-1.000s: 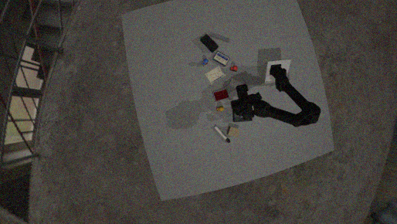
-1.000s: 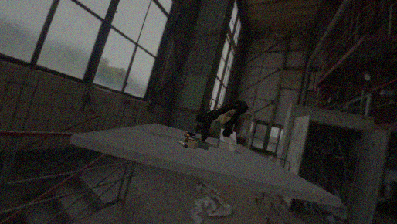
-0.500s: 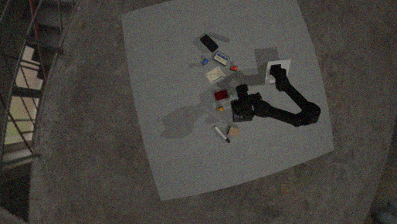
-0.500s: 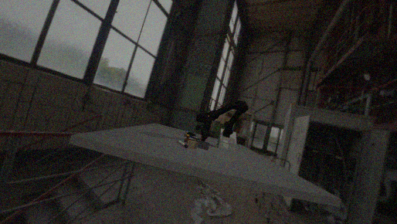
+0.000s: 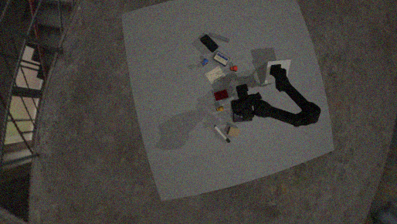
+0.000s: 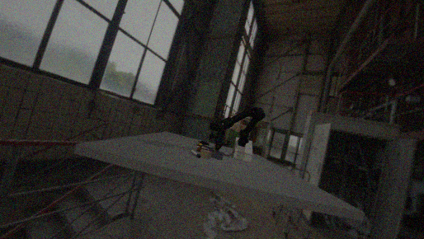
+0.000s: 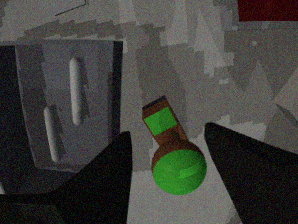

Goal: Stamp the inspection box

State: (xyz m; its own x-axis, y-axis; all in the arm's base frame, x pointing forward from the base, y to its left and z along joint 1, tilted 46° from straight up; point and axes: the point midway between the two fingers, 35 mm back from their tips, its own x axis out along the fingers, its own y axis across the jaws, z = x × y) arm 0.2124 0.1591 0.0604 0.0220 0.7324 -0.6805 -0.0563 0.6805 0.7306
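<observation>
Right now the green-knobbed stamp is 1 cm below my gripper tip and 1 cm behind it. The rest, counted from my gripper tip: dark tray 7 cm to the left, 2 cm below; then red ink pad 11 cm ahead, 6 cm to the right, 3 cm below; then yellow-knobbed stamp 13 cm ahead, 1 cm to the left, 1 cm below.
</observation>
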